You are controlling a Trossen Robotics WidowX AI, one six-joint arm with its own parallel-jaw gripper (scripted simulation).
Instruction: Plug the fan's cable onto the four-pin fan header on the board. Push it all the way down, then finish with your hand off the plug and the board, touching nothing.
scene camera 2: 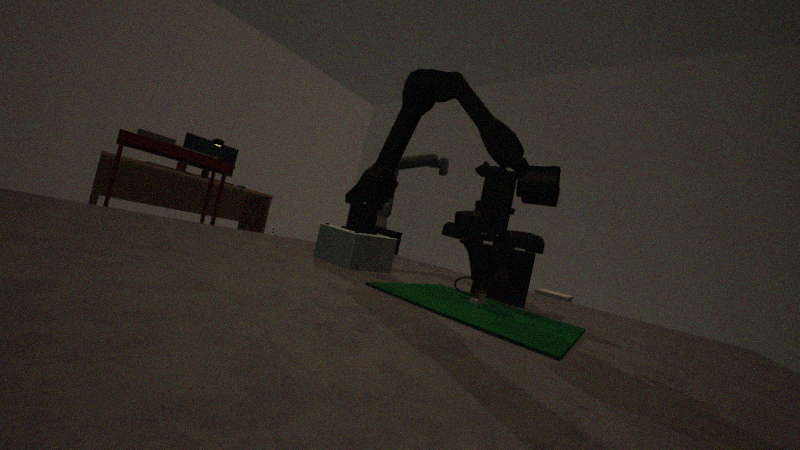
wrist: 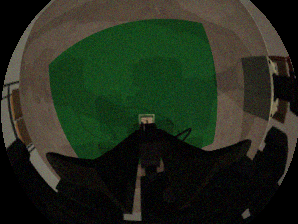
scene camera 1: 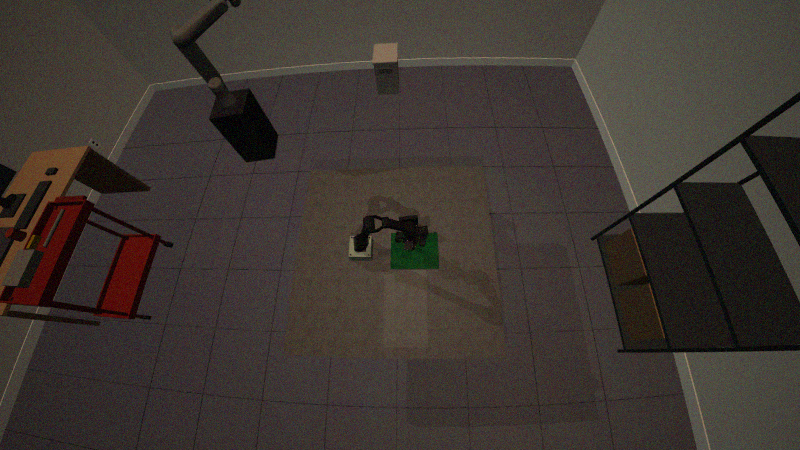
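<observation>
I am looking at a green board (wrist: pixel 163 67), and (scene camera 2: pixel 438 297) is the same spot on it.
</observation>
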